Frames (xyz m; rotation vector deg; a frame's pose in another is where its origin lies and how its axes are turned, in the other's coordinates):
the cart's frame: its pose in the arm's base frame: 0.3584 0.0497 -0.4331 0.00 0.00 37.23
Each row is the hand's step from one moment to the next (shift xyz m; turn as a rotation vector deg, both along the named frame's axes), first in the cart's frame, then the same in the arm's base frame.
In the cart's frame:
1: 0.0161 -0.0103 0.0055 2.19 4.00 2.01
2: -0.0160 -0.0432 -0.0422 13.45 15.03 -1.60
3: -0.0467 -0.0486 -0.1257 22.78 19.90 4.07
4: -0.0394 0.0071 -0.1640 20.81 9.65 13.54
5: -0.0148 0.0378 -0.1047 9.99 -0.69 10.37
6: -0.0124 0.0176 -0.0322 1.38 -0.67 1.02
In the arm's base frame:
1: 0.0191 0.0015 0.0055 -0.68 4.51 2.01
2: 0.0134 -0.0441 -0.0422 1.62 20.10 -1.60
3: -0.0078 -0.0670 -0.1257 6.10 29.63 4.07
4: -0.0357 -0.0182 -0.1640 10.73 20.27 13.54
5: -0.0347 0.0211 -0.1047 8.37 5.49 10.37
6: -0.0205 0.0065 -0.0322 1.50 0.30 1.02

